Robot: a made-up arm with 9 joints. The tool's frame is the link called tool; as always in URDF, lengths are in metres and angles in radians. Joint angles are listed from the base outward.
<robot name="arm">
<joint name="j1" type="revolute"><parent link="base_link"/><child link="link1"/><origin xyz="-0.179 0.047 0.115" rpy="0.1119 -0.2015 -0.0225"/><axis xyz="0 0 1"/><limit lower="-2.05" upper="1.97"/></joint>
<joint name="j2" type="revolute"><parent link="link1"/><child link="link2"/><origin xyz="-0.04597 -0.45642 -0.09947" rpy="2.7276 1.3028 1.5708"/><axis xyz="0 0 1"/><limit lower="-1.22" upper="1.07"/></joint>
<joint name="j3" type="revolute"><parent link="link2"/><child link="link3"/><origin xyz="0.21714 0.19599 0.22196" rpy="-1.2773 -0.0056 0.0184"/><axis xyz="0 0 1"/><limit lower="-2" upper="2.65"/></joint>
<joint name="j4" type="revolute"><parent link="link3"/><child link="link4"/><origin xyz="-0.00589 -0.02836 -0.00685" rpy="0.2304 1.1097 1.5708"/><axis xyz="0 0 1"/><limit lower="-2.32" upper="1.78"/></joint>
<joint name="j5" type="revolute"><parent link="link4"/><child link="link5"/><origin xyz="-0.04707 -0.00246 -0.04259" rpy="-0.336 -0.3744 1.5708"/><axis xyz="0 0 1"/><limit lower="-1.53" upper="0.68"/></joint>
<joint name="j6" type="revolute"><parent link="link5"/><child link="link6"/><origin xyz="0.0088 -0.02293 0.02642" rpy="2.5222 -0.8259 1.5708"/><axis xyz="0 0 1"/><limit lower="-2.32" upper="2.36"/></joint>
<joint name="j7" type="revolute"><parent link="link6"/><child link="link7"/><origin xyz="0.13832 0.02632 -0.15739" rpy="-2.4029 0.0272 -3.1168"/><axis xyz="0 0 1"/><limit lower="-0.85" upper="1.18"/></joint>
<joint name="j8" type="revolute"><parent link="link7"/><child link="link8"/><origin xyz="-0.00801 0.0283 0.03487" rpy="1.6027 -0.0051 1.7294"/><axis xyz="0 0 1"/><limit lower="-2.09" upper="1.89"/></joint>
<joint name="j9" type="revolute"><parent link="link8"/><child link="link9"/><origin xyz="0.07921 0.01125 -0.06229" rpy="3.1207 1.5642 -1.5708"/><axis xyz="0 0 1"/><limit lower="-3.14" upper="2.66"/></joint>
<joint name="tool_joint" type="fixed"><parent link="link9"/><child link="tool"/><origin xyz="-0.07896 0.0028 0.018" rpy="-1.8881 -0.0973 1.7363"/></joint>
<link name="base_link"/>
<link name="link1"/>
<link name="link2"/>
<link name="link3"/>
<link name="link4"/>
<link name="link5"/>
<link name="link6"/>
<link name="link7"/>
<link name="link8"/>
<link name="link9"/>
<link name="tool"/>
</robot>
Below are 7 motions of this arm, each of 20 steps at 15 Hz.
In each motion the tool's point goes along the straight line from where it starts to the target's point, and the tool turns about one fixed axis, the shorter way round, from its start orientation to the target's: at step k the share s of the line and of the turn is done. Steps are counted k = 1, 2, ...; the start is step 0. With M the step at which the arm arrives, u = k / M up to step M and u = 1 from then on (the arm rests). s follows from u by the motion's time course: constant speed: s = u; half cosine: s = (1 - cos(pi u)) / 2; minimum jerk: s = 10 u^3 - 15 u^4 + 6 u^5.
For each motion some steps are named. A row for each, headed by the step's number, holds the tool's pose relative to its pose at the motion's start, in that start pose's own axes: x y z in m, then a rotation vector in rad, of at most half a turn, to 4 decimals.
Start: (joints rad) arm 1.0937 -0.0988 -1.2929 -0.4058 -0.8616 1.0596 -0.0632 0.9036 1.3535
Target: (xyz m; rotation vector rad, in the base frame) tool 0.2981 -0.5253 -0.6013 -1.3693 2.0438 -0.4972
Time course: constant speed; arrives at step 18
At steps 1, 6, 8, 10, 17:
1: -0.0107 0.0426 -0.0271 -0.0443 -0.0252 0.0903
6: -0.0640 0.2556 -0.1623 -0.2659 -0.1511 0.5421
8: -0.0854 0.3408 -0.2164 -0.3546 -0.2015 0.7228
10: -0.1067 0.4259 -0.2705 -0.4432 -0.2519 0.9034
17: -0.1814 0.7241 -0.4599 -0.7535 -0.4282 1.5359

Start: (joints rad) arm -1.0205 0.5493 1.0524 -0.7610 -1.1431 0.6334 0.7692 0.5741 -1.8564
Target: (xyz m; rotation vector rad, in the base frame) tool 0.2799 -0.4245 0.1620 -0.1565 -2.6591 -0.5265
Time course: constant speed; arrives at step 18
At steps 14, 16, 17, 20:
14: -0.3408 0.3690 -0.1915 0.2915 -0.1633 0.0042
16: -0.3895 0.4218 -0.2189 0.3332 -0.1866 0.0048
17: -0.4138 0.4481 -0.2326 0.3540 -0.1983 0.0051
20: -0.4382 0.4745 -0.2463 0.3748 -0.2099 0.0054

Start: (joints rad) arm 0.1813 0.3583 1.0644 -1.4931 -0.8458 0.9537 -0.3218 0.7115 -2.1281
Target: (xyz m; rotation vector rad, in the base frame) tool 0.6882 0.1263 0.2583 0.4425 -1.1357 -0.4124
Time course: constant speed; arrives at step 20
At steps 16, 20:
16: 0.2657 0.3280 -0.0391 0.4509 0.3178 -0.7333
20: 0.3321 0.4101 -0.0489 0.5636 0.3973 -0.9166

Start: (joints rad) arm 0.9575 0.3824 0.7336 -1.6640 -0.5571 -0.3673 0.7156 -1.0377 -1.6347
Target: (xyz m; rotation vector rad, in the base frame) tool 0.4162 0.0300 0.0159 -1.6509 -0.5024 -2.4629
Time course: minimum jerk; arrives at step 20
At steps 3, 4, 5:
3: -0.0047 0.0072 0.0005 0.0225 0.0276 -0.0400
4: -0.0101 0.0158 0.0011 0.0490 0.0601 -0.0870
5: -0.0181 0.0282 0.0019 0.0876 0.1075 -0.1556

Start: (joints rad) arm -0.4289 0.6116 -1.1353 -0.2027 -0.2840 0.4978 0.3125 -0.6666 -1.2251
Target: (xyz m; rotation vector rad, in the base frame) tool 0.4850 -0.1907 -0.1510 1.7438 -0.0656 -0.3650
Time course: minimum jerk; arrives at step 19
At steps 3, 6, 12, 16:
3: -0.0047 0.0100 -0.0153 0.0183 0.0252 -0.0336
6: -0.0283 0.0605 -0.0925 0.1102 0.1521 -0.2027
12: -0.1127 0.2410 -0.3684 0.4389 0.6059 -0.8078
16: -0.1485 0.3176 -0.4855 0.5785 0.7985 -1.0645

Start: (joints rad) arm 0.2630 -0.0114 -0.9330 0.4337 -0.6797 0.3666 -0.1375 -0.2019 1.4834
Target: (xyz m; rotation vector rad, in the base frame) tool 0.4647 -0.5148 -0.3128 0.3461 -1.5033 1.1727
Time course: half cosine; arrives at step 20
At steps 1, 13, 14, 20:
1: 0.0003 0.0004 -0.0020 0.0079 0.0084 0.0058
13: 0.0300 0.0458 -0.2311 0.9367 0.9964 0.6894
14: 0.0328 0.0501 -0.2524 1.0229 1.0881 0.7528
20: 0.0413 0.0631 -0.3180 1.2885 1.3706 0.9483

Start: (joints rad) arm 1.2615 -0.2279 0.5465 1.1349 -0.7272 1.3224 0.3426 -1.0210 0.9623
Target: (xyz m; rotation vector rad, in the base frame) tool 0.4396 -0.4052 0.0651 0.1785 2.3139 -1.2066
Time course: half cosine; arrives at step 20
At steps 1, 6, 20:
1: 0.0013 -0.0006 0.0020 -0.0015 0.0066 -0.0022
6: 0.0420 -0.0218 0.0670 -0.0493 0.2226 -0.0753
20: 0.2039 -0.1056 0.3249 -0.2391 1.0801 -0.3653

